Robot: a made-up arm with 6 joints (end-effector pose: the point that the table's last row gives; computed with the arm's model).
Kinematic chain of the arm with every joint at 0, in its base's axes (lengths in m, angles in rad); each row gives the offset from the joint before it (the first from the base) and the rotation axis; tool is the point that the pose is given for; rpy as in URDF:
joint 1: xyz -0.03 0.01 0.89 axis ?
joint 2: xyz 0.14 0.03 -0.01 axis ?
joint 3: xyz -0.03 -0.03 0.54 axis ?
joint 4: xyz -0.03 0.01 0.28 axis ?
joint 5: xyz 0.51 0 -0.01 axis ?
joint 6: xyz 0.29 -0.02 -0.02 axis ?
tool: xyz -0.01 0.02 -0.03 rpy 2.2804 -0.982 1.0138
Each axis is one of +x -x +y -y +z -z.
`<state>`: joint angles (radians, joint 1 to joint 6).
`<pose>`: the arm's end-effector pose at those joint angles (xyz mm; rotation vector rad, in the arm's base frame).
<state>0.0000 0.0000 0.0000 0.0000 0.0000 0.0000</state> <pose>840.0 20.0 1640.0 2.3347 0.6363 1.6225</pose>
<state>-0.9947 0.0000 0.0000 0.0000 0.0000 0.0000</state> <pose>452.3 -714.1 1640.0 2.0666 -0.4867 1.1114</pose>
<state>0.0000 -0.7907 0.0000 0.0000 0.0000 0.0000</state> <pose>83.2 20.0 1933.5 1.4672 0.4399 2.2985</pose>
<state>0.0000 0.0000 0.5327 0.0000 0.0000 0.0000</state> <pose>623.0 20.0 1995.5 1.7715 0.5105 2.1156</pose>
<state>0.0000 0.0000 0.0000 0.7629 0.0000 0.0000</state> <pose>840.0 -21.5 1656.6 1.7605 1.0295 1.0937</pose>
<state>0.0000 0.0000 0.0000 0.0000 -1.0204 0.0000</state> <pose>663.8 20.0 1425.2 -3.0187 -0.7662 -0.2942</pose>
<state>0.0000 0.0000 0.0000 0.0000 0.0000 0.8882</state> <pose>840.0 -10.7 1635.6 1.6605 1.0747 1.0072</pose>
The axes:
joint 1: +z
joint 2: +y
joint 3: -y
joint 4: -x
joint 5: -y
joint 6: -x

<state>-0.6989 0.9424 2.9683 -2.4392 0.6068 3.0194</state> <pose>32.2 -117.2 1797.2 0.4926 -0.4836 1.4833</pose>
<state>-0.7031 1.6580 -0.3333 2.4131 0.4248 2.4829</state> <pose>503.2 -290.6 89.3 -1.4594 1.8862 1.0222</pose>
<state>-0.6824 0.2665 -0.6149 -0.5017 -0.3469 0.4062</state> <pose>651.9 -449.0 936.0 -2.9266 0.2863 -0.2014</pose>
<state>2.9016 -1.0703 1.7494 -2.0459 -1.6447 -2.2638</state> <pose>804.2 -474.8 879.3 1.3165 -2.1897 1.3247</pose>
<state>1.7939 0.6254 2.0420 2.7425 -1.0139 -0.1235</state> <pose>67.1 30.5 1997.6 1.3912 -0.2446 1.5726</pose>
